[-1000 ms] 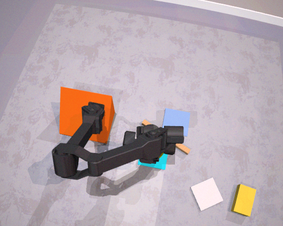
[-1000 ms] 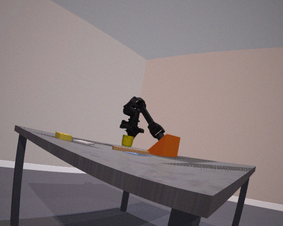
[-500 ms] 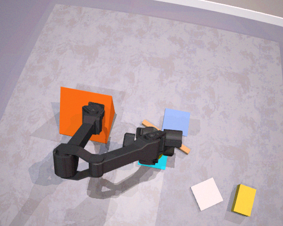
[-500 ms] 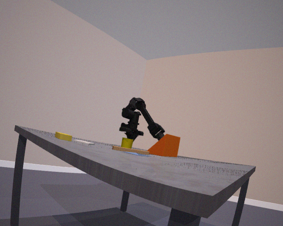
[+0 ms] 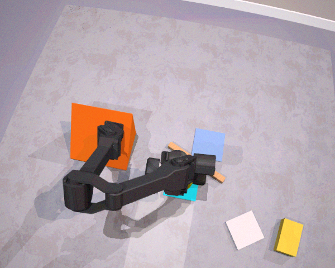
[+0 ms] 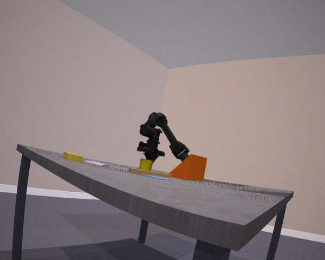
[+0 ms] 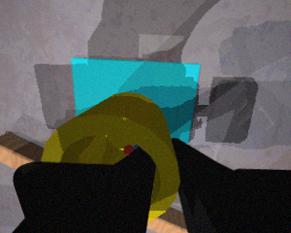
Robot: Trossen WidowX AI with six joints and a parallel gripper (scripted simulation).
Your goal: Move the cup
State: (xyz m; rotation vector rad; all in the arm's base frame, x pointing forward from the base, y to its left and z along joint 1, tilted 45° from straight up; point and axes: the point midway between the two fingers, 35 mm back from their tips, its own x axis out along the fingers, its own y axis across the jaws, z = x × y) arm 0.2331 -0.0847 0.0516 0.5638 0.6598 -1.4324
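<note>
My gripper tip is now 2 cm short of the yellow cup. The rest, counted from my gripper tip: red marble 3 cm ahead, 2 cm to the left, 2 cm below; then cyan pad 5 cm below, 3 cm ahead; then wooden bar 8 cm to the left, 6 cm ahead, 4 cm below.
</note>
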